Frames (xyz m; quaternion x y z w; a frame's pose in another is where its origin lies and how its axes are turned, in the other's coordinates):
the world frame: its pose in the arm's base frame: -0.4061 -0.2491 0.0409 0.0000 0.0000 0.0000 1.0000
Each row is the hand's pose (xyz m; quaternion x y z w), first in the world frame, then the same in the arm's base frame.
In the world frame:
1: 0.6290 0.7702 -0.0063 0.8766 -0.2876 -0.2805 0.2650
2: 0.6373 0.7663 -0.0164 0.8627 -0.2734 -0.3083 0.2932
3: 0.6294 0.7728 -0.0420 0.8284 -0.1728 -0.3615 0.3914
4: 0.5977 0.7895 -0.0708 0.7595 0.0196 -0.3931 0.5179
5: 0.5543 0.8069 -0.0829 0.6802 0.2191 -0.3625 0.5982
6: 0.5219 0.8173 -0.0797 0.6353 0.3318 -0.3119 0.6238
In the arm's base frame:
1: 0.2229 0.5211 0.0346 0.8766 -0.2876 -0.2805 0.2650
2: 0.2312 0.5172 0.0245 0.8627 -0.2734 -0.3083 0.2932
3: 0.2233 0.5237 -0.0011 0.8284 -0.1728 -0.3615 0.3914
4: 0.1916 0.5404 -0.0299 0.7595 0.0196 -0.3931 0.5179
5: 0.1482 0.5578 -0.0420 0.6802 0.2191 -0.3625 0.5982
6: 0.1158 0.5682 -0.0388 0.6353 0.3318 -0.3119 0.6238

